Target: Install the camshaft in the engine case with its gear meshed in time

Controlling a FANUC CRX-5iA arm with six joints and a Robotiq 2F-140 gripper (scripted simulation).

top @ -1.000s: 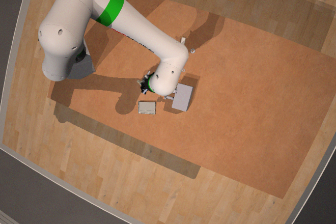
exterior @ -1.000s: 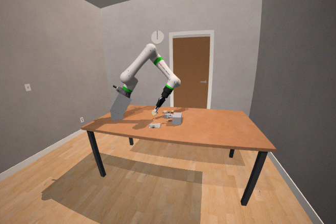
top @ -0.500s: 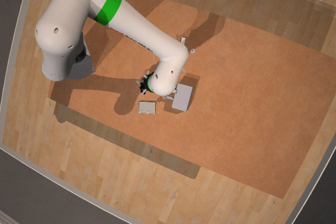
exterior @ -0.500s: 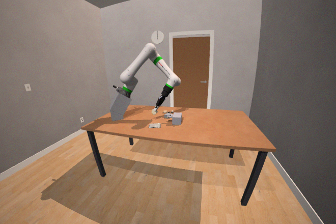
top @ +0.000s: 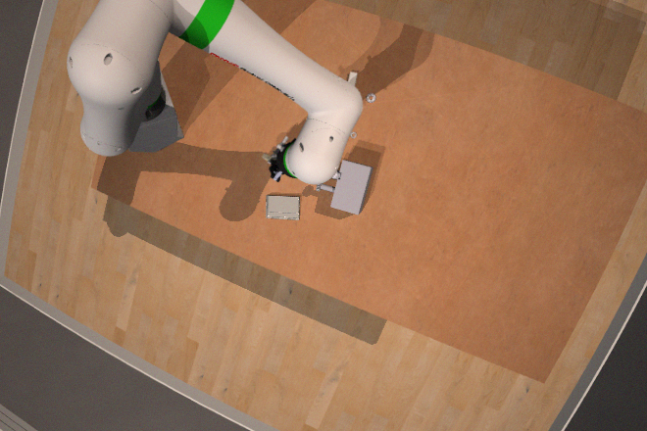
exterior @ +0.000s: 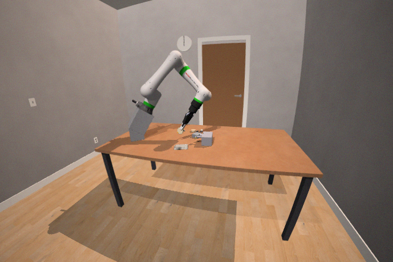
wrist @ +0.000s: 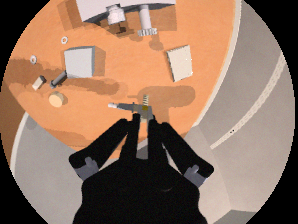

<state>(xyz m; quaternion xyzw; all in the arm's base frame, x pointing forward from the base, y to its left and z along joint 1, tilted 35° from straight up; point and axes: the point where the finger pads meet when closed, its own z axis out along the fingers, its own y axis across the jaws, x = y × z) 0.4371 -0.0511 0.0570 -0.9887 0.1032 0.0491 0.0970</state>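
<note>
Right now the crank gear is 14 cm ahead of my hand, 8 cm below it and 3 cm to the right of it. From my hand the other things lie so: grey block 13 cm to the left, 13 cm below, 9 cm ahead; flat grey plate 15 cm to the right, 14 cm below, 4 cm ahead; bolt 23 cm to the left, 13 cm below, 7 cm ahead.
</note>
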